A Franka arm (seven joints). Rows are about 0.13 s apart.
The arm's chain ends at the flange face. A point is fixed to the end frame.
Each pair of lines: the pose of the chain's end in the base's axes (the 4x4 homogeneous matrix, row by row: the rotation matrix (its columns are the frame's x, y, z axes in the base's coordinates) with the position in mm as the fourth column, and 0 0 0 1 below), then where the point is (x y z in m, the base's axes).
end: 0.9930 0.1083 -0.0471 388.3; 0.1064 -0.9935 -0.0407 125.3; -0.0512 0.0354 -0.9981 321.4; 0 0 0 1
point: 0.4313 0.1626 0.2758
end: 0.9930 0.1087 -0.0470 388.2; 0.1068 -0.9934 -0.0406 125.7; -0.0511 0.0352 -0.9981 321.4; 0 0 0 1
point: 0.4312 0.1630 0.2758
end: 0.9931 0.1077 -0.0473 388.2; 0.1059 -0.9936 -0.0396 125.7; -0.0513 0.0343 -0.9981 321.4; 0 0 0 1
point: 0.4312 0.1630 0.2758
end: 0.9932 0.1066 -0.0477 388.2; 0.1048 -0.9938 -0.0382 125.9; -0.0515 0.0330 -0.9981 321.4; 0 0 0 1
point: 0.4312 0.1632 0.2758
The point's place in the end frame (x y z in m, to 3 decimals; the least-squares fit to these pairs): 0.049 -0.034 0.042
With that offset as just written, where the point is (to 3 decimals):
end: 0.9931 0.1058 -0.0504 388.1; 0.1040 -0.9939 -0.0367 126.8; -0.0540 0.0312 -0.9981 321.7; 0 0 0 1
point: 0.431 0.164 0.276
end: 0.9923 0.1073 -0.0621 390.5; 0.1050 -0.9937 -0.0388 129.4; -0.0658 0.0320 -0.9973 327.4; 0 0 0 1
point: 0.433 0.167 0.281
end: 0.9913 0.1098 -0.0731 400.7; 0.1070 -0.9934 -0.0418 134.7; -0.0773 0.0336 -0.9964 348.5; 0 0 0 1
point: 0.442 0.172 0.302
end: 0.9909 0.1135 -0.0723 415.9; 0.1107 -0.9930 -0.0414 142.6; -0.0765 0.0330 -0.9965 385.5; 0 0 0 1
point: 0.458 0.180 0.339
